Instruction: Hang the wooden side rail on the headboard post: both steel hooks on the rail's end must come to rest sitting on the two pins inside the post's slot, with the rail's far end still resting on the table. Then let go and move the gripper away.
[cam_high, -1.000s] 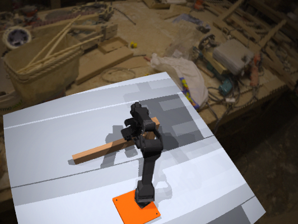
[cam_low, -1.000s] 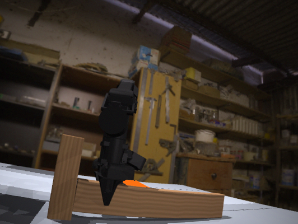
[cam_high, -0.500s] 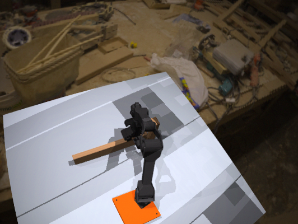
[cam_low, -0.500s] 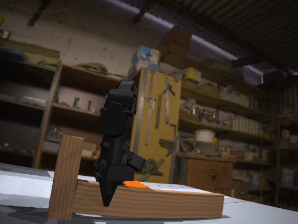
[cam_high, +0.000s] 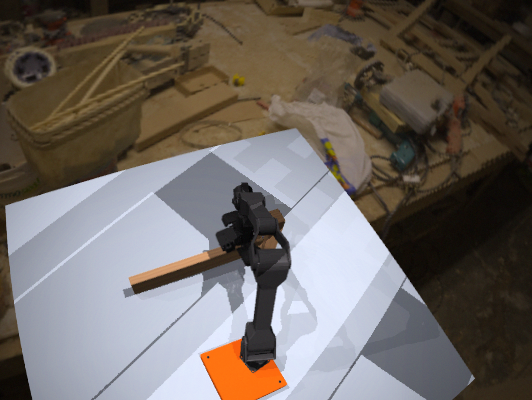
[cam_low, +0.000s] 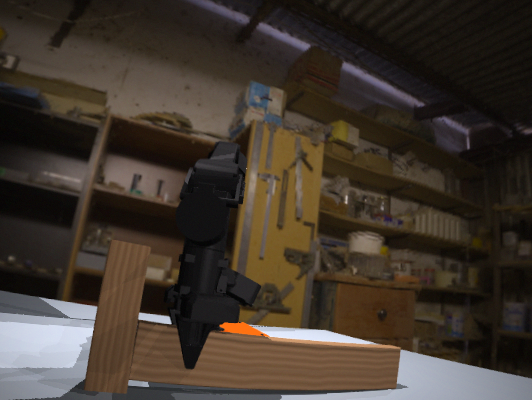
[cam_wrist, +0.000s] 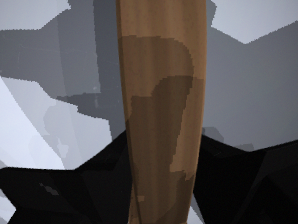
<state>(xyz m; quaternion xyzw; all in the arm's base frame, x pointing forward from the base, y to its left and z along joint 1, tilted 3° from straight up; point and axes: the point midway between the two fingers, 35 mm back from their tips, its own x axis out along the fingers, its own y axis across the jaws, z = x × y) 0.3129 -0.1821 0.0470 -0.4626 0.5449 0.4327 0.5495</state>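
The wooden headboard post is 2 cm behind my gripper tip, 9 cm to the right of it and 5 cm above it.
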